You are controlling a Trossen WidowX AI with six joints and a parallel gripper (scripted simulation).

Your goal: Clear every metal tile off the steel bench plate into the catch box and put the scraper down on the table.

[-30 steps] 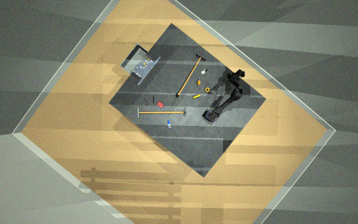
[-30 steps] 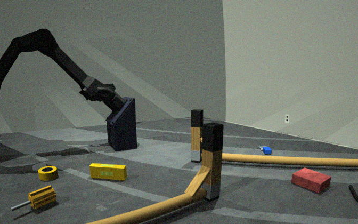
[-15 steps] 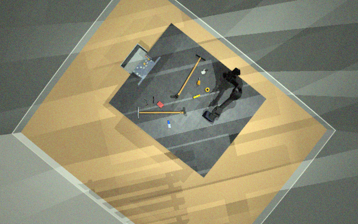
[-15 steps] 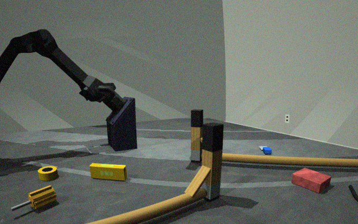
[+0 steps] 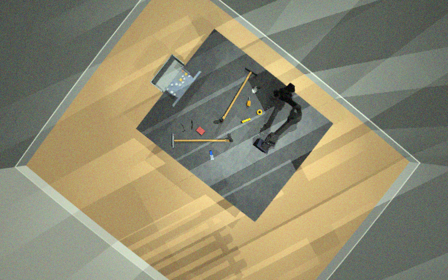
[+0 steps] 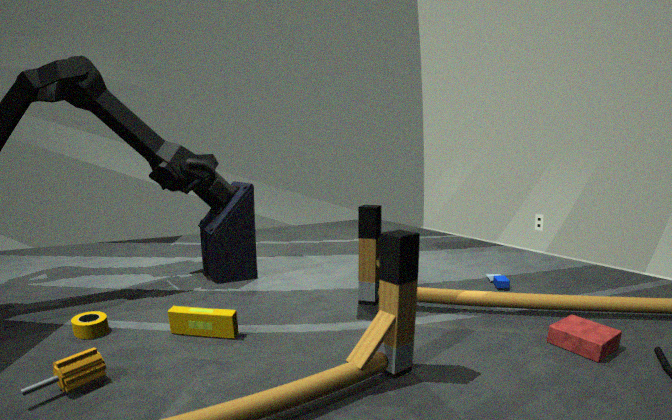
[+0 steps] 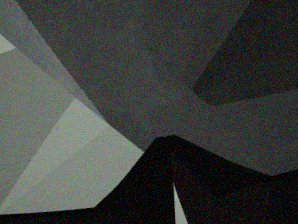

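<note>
The scraper lies 350 mm ahead of my gripper tip, 340 mm to the left of it and 40 mm above it. The rest, counted from my gripper tip: yellow-handled screwdriver 210 mm ahead, 320 mm to the left; then yellow tape ring 70 mm ahead, 330 mm to the left, 10 mm below; then yellow level 140 mm ahead, 480 mm to the left, 10 mm above.
</note>
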